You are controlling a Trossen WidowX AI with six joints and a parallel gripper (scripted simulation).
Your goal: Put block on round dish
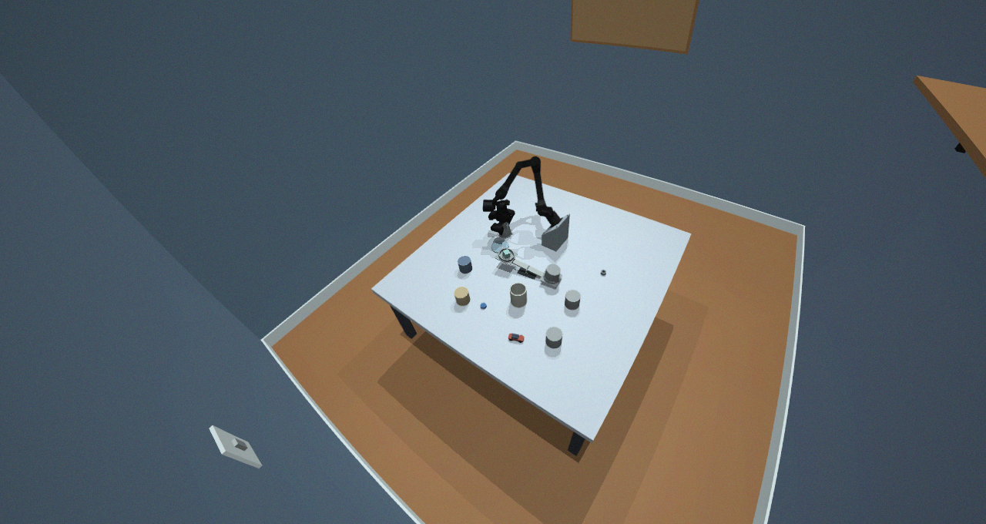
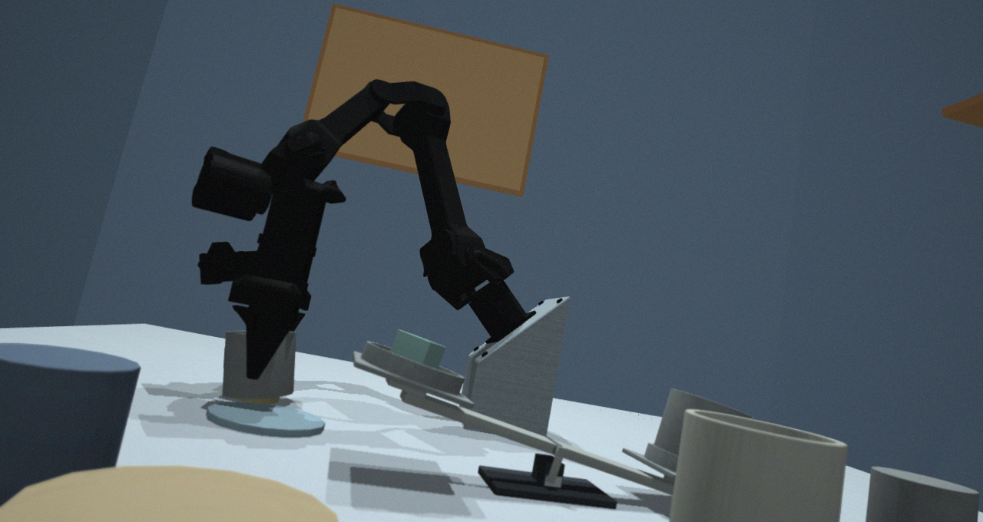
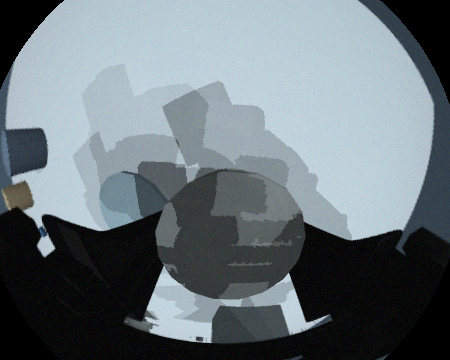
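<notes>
The yellow ring-shaped cylinder is right at my gripper tip. Round my gripper tip: light blue round dish (100 mm ahead, 30 mm to the left, 20 mm below); dark blue cylinder (310 mm ahead, 60 mm to the right, 10 mm above); green block (210 mm ahead, 140 mm to the left, 60 mm above).
</notes>
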